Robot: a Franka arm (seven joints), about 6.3 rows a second.
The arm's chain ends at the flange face. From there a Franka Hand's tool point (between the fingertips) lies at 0.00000 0.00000 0.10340 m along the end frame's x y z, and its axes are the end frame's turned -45 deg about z.
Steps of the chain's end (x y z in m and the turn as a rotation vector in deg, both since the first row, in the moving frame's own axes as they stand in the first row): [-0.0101 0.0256 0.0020 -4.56 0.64 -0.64]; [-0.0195 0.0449 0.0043 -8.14 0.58 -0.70]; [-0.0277 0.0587 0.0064 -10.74 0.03 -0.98]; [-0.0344 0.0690 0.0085 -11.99 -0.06 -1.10]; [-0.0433 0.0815 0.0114 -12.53 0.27 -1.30]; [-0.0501 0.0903 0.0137 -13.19 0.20 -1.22]
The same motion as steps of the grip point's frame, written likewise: [-0.0302 0.0176 0.0017 -3.68 -2.77 -0.64]; [-0.0551 0.0291 0.0033 -6.17 -5.35 -0.70]; [-0.0746 0.0357 0.0046 -7.62 -7.57 -0.98]; [-0.0882 0.0397 0.0062 -8.44 -8.52 -1.10]; [-0.1036 0.0434 0.0089 -9.05 -8.67 -1.30]; [-0.1155 0.0455 0.0110 -9.47 -9.19 -1.22]
